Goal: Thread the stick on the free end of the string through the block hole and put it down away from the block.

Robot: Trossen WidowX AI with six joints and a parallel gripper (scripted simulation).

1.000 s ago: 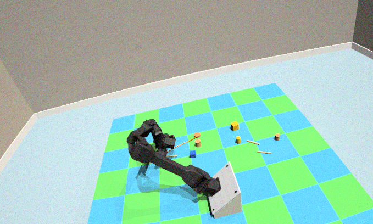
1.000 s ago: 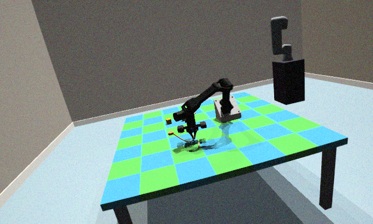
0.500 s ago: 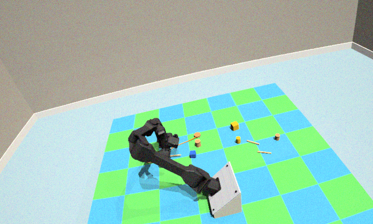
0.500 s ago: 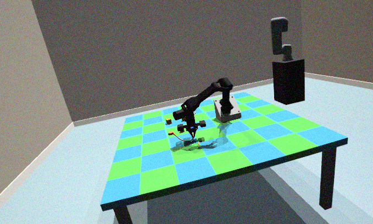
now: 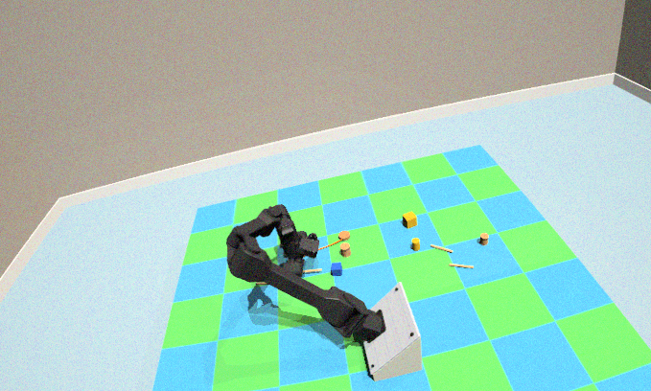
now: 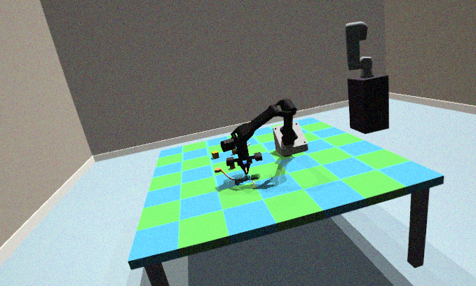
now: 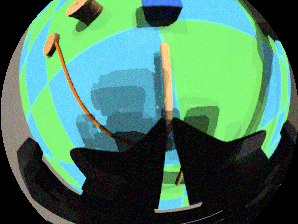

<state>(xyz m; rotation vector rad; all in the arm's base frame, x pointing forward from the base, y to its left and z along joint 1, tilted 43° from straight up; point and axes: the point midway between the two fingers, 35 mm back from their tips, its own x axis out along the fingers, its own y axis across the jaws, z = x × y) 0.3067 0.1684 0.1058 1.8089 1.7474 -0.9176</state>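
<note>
The blue block lies 120 mm to the right of my gripper tip and 20 mm behind it. Round my gripper tip: thin wooden stick: 10 mm to the right; brown cylinder: 150 mm to the right, 60 mm ahead; round wooden button: 160 mm to the right, 140 mm ahead, 10 mm below.
</note>
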